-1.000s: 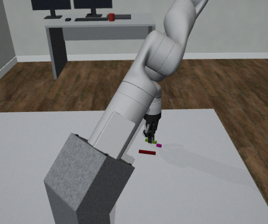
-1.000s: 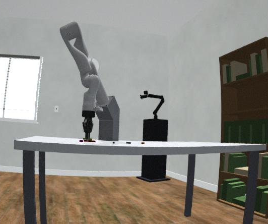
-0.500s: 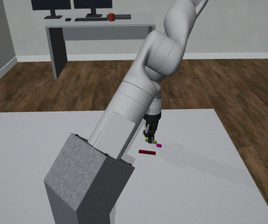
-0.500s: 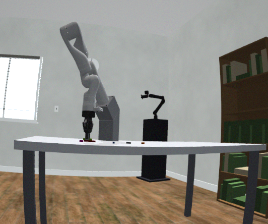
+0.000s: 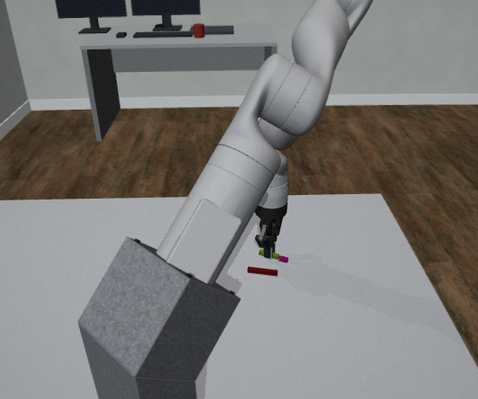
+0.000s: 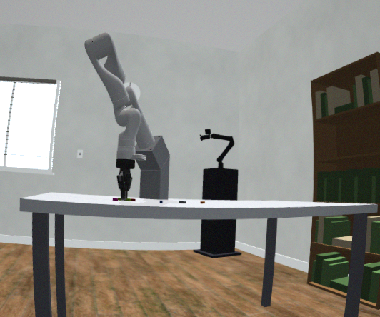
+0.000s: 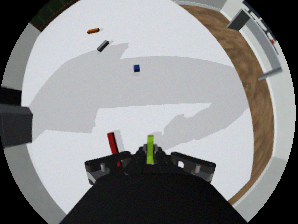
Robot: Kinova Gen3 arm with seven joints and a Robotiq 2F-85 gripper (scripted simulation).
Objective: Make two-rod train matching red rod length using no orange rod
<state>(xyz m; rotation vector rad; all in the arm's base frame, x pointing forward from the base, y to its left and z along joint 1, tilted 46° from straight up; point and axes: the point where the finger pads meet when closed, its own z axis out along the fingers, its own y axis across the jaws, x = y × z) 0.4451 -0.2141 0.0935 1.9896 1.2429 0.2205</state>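
The lime rod lies 10 mm below my hand. From my hand the other things lie so: red rod: 60 mm behind, 30 mm to the left, 20 mm below; blue rod: 130 mm to the left, 60 mm ahead, 20 mm below; magenta rod: 30 mm to the right, 20 mm below, 20 mm behind.
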